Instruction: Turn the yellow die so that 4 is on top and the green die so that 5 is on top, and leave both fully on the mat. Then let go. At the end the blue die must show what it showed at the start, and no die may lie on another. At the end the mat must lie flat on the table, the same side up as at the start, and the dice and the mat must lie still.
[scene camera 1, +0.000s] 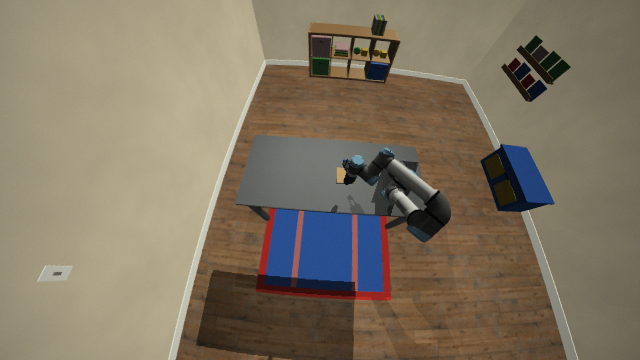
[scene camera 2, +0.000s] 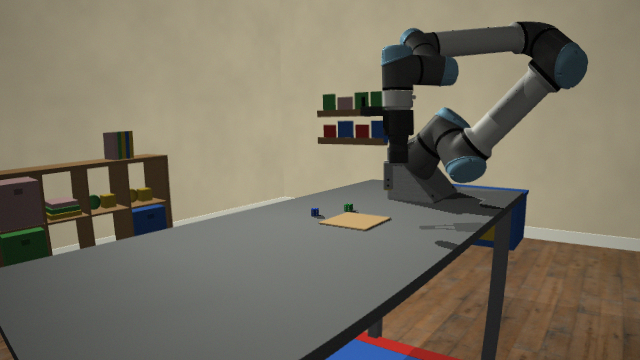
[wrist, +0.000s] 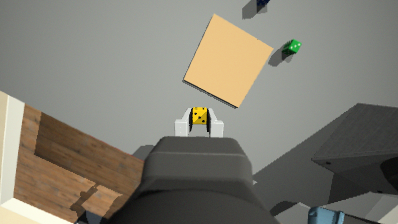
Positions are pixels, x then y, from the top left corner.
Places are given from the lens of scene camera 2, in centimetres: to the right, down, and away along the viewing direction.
my gripper (scene camera 2: 388, 188): 17, 2, 102
tan mat (scene camera 2: 356, 221): 10, 11, 108
